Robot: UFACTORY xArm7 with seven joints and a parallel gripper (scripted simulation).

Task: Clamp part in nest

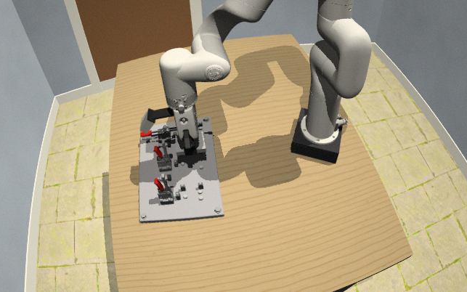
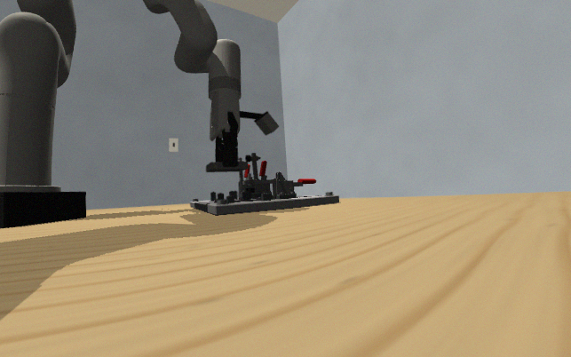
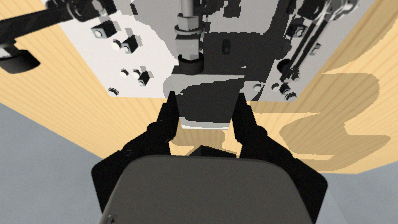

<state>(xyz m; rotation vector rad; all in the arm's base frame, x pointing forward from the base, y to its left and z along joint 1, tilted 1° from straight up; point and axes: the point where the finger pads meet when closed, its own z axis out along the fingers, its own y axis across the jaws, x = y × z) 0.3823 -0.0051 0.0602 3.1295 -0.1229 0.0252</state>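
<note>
Right now the grey fixture plate is 5 cm ahead of my hand, 1 cm to the left of it and 10 cm below it. From my hand the other things lie so: flat grey part: 1 cm below.
</note>
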